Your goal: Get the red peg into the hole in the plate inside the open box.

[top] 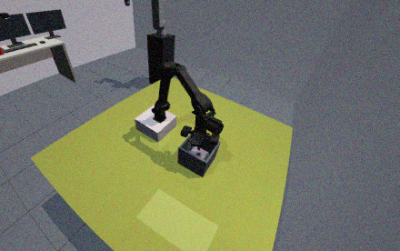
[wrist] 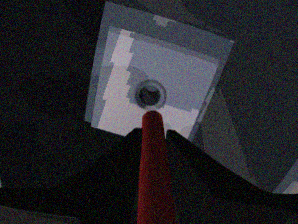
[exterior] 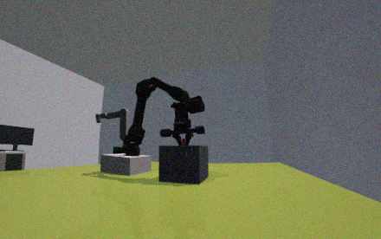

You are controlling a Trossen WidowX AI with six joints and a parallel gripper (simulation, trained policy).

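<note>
Now: the red peg 2 cm above my gripper tip and 1 cm to the left of it.
</note>
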